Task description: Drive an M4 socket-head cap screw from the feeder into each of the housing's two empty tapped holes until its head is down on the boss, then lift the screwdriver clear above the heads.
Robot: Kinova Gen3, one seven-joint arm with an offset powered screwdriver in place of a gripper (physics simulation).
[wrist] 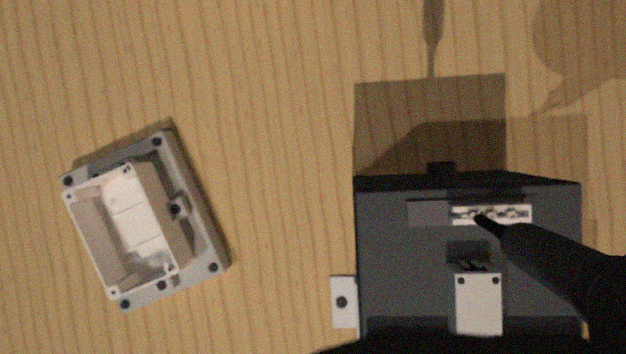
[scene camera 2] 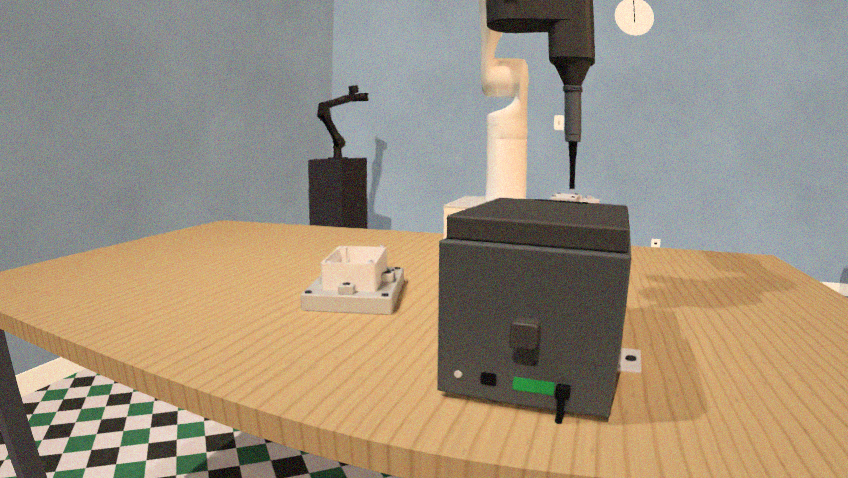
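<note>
The screwdriver (scene camera 2: 572,185) (wrist: 480,219) points down, with its dark bit tip at the feeder's pale pick-up rail (wrist: 525,207). In the scene view a small pale bit shows right under the tip; whether it is a screw on the bit or part of the rail I cannot tell. Several screw heads show along the rail, partly hidden by the tip. The dark box-shaped feeder (scene camera 2: 528,296) (wrist: 400,285) stands on the table. The white open-topped housing (scene camera 2: 350,276) (wrist: 167,220) sits in a grey fixture (scene camera 2: 347,302) (wrist: 200,272), apart from the screwdriver. Its corner bosses show small dark marks, too small to read surely.
A wooden table (scene camera 2: 178,308) (wrist: 280,150) carries the feeder and fixture. A pale mounting tab (scene camera 2: 630,360) (wrist: 344,315) juts from the feeder's side. The fixture has raised clamps beside the housing. A black arm (scene camera 2: 332,124) on a dark pedestal (scene camera 2: 337,192) stands beyond the table.
</note>
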